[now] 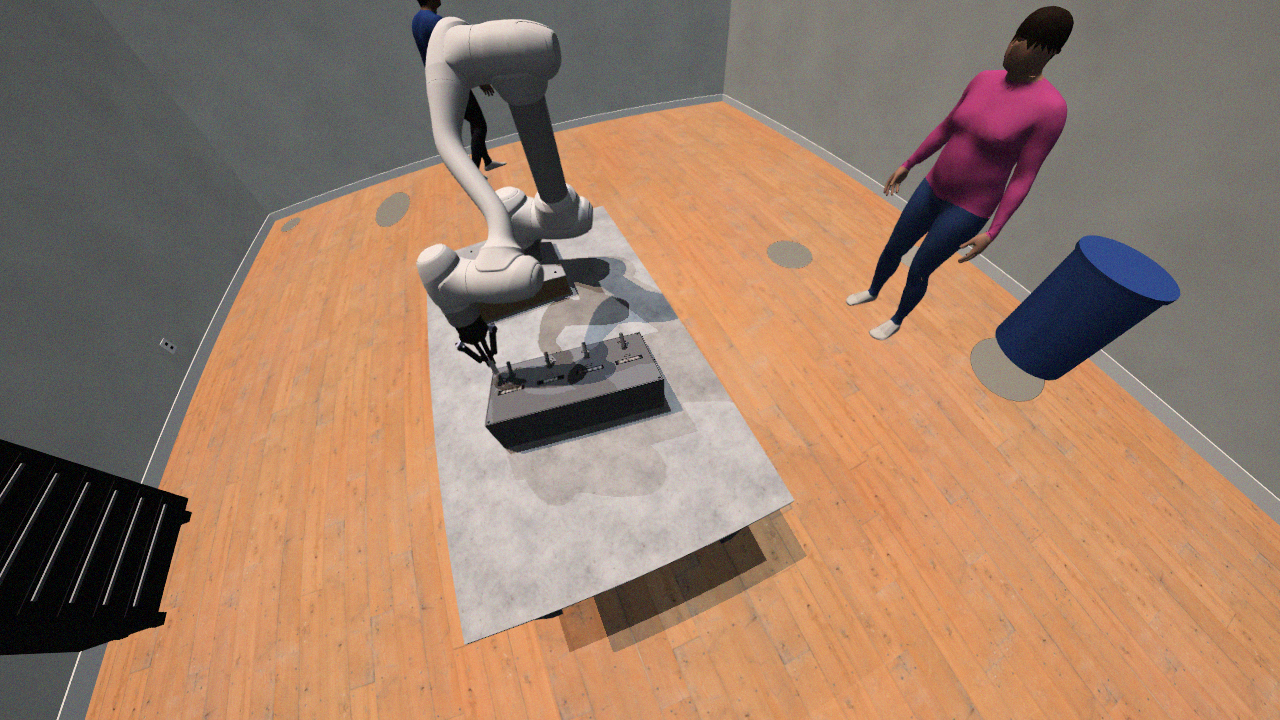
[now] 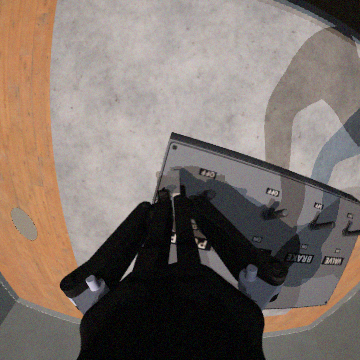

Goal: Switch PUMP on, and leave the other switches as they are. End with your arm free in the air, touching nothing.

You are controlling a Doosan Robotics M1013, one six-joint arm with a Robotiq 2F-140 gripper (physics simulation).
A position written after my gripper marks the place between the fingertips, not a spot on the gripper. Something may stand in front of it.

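Note:
Grey switch box (image 1: 537,401), also (image 2: 246,188). My gripper (image 1: 495,371), also (image 2: 174,179).

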